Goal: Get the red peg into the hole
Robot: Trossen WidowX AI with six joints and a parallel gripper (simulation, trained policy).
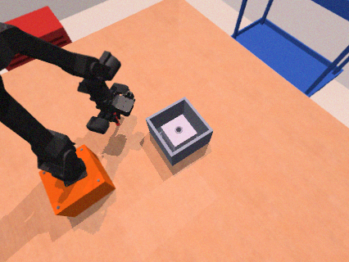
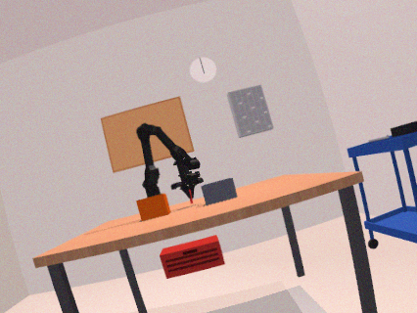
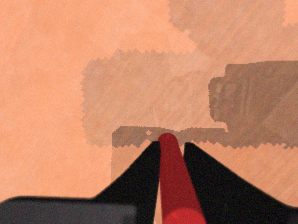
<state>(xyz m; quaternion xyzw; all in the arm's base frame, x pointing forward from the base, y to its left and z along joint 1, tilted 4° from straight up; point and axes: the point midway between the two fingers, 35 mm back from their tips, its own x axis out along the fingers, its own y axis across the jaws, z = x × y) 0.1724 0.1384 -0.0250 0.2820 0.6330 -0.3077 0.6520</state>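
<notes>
The plate lies 170 mm ahead of my gripper tip, 150 mm to the right of it and 10 mm above it. Also, from my gripper tip: red peg 10 mm above; grey box 170 mm ahead, 150 mm to the right, 10 mm below.
</notes>
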